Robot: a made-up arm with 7 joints. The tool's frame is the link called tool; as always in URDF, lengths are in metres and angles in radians.
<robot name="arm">
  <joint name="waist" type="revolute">
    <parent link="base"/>
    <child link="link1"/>
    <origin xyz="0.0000 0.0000 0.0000" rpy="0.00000 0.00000 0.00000"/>
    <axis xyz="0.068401 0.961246 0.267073"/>
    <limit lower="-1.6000" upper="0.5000"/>
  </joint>
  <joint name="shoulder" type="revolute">
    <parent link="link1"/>
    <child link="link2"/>
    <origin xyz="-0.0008 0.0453 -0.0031" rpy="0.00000 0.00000 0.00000"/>
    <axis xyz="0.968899 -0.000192 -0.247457"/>
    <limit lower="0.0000" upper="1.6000"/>
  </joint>
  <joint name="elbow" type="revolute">
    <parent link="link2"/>
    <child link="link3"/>
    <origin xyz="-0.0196 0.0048 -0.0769" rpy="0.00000 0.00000 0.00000"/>
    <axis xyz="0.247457 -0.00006 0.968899"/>
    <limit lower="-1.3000" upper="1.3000"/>
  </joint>
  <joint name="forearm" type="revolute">
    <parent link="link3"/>
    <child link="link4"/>
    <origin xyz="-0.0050 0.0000 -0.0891" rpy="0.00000 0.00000 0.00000"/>
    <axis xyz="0.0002 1 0.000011"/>
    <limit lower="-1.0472" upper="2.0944"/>
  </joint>
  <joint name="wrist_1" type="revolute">
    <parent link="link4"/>
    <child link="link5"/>
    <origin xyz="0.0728 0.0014 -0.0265" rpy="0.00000 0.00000 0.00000"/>
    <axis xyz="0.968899 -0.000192 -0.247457"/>
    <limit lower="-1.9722" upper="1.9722"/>
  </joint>
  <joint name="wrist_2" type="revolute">
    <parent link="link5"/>
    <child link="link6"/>
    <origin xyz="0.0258 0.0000 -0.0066" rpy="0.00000 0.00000 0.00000"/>
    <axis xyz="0.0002 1 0.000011"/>
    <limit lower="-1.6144" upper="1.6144"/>
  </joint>
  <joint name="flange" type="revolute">
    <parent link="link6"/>
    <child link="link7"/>
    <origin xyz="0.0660 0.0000 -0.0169" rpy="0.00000 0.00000 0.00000"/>
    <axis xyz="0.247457 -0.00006 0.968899"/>
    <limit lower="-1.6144" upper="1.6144"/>
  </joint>
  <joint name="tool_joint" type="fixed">
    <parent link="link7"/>
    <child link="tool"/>
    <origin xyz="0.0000 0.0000 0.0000" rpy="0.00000 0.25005 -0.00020"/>
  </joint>
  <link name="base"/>
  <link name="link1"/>
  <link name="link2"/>
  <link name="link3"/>
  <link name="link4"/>
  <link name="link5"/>
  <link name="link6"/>
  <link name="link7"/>
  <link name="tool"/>
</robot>
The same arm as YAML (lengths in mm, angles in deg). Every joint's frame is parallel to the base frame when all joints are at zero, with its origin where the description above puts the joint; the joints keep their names.
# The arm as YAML. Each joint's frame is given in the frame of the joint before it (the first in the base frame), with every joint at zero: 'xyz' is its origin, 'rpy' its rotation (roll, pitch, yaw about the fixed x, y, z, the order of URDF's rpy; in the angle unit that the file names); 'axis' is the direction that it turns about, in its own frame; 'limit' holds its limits. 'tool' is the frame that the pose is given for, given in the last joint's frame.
units:
  length: mm
  angle: deg
joints:
  - name: waist
    type: revolute
    origin:
      xyz: [0.0, 0.0, 0.0]
      rpy: [0.0, 0.0, 0.0]
    axis: [0.068403, 0.961235, 0.26711]
    limit:
      lower: -91.67
      upper: 28.65
  - name: shoulder
    type: revolute
    origin:
      xyz: [-0.8, 45.3, -3.1]
      rpy: [0.0, 0.0, 0.0]
    axis: [0.968889, -0.0002, -0.247497]
    limit:
      lower: 0.0
      upper: 91.67
  - name: elbow
    type: revolute
    origin:
      xyz: [-19.6, 4.8, -76.9]
      rpy: [0.0, 0.0, 0.0]
    axis: [0.247497, -0.0001, 0.968889]
    limit:
      lower: -74.48
      upper: 74.48
  - name: forearm
    type: revolute
    origin:
      xyz: [-5.0, 0.0, -89.1]
      rpy: [0.0, 0.0, 0.0]
    axis: [0.0002, 1.0, 0.0]
    limit:
      lower: -60.0
      upper: 120.0
  - name: wrist_1
    type: revolute
    origin:
      xyz: [72.8, 1.4, -26.5]
      rpy: [0.0, 0.0, 0.0]
    axis: [0.968889, -0.0002, -0.247497]
    limit:
      lower: -113.0
      upper: 113.0
  - name: wrist_2
    type: revolute
    origin:
      xyz: [25.8, 0.0, -6.6]
      rpy: [0.0, 0.0, 0.0]
    axis: [0.0002, 1.0, 0.0]
    limit:
      lower: -92.5
      upper: 92.5
  - name: flange
    type: revolute
    origin:
      xyz: [66.0, 0.0, -16.9]
      rpy: [0.0, 0.0, 0.0]
    axis: [0.247497, -0.0001, 0.968889]
    limit:
      lower: -92.5
      upper: 92.5
tool:
  origin:
    xyz: [0.0, 0.0, 0.0]
    rpy: [0.0, 14.33, -0.01]

